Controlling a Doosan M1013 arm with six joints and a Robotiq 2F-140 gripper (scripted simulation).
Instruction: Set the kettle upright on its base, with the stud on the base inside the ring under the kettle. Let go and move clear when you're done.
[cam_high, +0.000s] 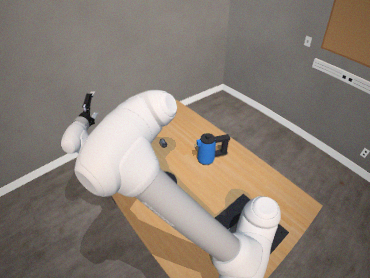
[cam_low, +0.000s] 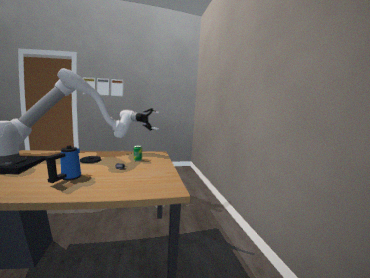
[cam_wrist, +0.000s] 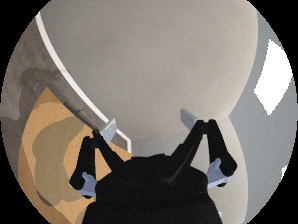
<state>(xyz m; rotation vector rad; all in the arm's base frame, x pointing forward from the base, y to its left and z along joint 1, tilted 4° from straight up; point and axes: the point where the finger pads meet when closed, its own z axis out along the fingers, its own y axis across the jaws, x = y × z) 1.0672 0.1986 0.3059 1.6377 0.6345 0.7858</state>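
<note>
Now: hand 58 cm past the blue kettle, 44 cm to the left of it and 23 cm above it. The rest, counted from my hand: round black base 54 cm behind, 10 cm to the right, 31 cm below; green can 17 cm behind, 12 cm to the right, 26 cm below.
</note>
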